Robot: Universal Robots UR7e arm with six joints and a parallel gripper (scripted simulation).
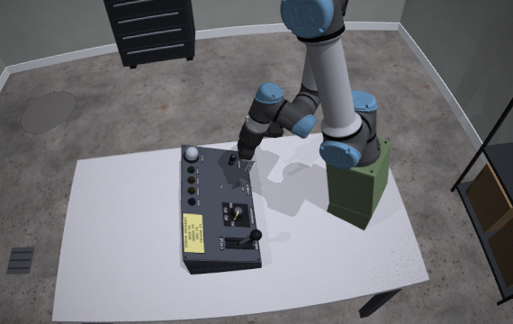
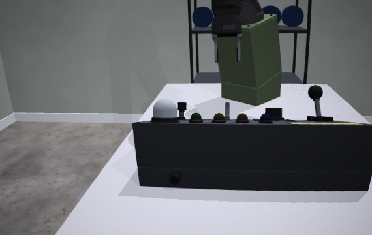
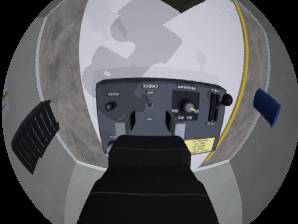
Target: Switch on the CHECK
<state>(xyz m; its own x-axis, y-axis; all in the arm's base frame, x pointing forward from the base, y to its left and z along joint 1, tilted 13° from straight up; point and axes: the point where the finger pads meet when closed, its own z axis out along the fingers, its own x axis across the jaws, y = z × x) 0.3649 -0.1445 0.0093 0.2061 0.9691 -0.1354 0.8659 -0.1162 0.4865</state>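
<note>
Right now the thin metal toggle is 50 mm ahead of my hand, 10 mm to the right of it and 140 mm below it. Also, from my hand: dark console 100 mm ahead, 40 mm to the left, 160 mm below; then ball-topped lever 80 mm ahead, 230 mm to the left, 130 mm below; then rotary selector 90 mm ahead, 120 mm to the left, 140 mm below.
</note>
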